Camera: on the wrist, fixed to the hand. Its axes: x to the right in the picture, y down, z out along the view.
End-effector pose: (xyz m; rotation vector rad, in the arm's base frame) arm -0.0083 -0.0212 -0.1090 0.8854 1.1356 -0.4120
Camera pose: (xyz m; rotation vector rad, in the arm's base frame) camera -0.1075 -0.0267 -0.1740 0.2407 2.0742 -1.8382
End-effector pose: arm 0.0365 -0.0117 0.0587 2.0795 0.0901 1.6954
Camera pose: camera 0.0020 0.1014 0.0478 0.9978 1.7636 0.9896
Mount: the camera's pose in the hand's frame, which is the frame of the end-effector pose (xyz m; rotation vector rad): 0.0188 -0.0975 -0.0651 0.4257 0.4499 -1.5668
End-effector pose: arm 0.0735 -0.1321 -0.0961 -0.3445 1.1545 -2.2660
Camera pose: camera -0.0078 -0.0549 -0.0570 0.4008 -0.2331 2.1348
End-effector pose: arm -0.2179 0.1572 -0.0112 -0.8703 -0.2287 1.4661
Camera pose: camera -0.0997 0.1629 -0.0012 -0.3853 -0.1641 -0.1616
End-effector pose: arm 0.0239 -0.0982 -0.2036 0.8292 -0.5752 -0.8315
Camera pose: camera 0.0417 -0.1266 -0.3175 1.8308 0.4783 -1.8633
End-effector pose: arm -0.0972 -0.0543 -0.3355 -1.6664 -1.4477 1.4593
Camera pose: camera -0.0779 0.0112 -0.2383 -0.2151 -1.3678 0.3579
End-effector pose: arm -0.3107 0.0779 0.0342 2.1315 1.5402 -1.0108
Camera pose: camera -0.3742 0.1671 0.0801 -0.5692 -2.1453 0.7654
